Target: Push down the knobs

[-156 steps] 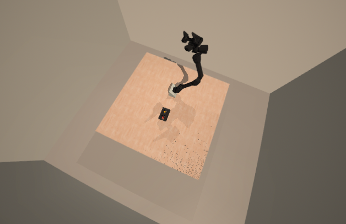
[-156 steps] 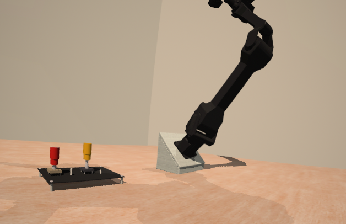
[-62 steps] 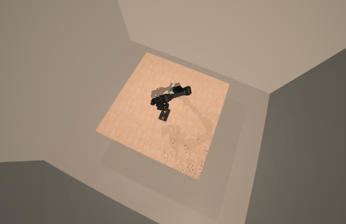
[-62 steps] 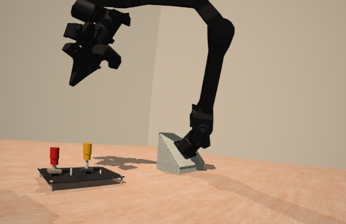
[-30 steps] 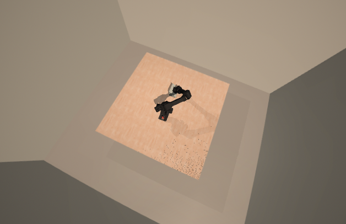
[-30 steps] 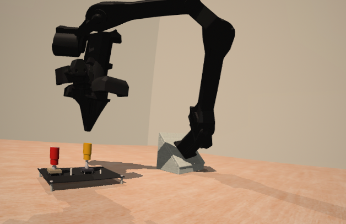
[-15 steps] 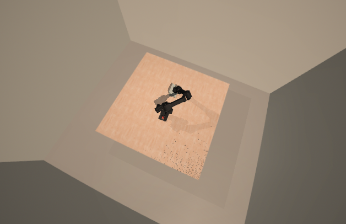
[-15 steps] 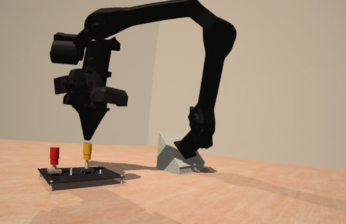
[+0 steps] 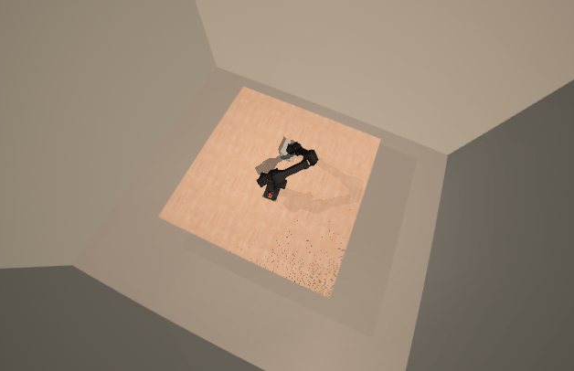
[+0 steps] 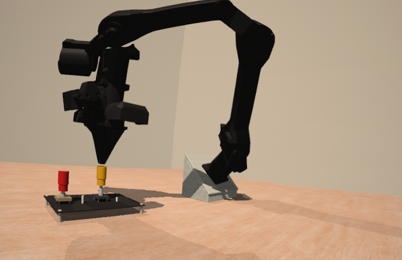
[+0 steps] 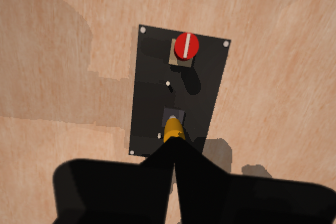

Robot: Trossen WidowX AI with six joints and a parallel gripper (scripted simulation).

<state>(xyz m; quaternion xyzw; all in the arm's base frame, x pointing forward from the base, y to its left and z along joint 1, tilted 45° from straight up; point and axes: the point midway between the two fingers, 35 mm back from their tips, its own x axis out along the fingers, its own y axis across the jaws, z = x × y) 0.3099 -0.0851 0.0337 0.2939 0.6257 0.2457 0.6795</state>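
My gripper tip is now 20 mm above the yellow knob. Round my gripper tip: red knob: 70 mm ahead, 30 mm below.
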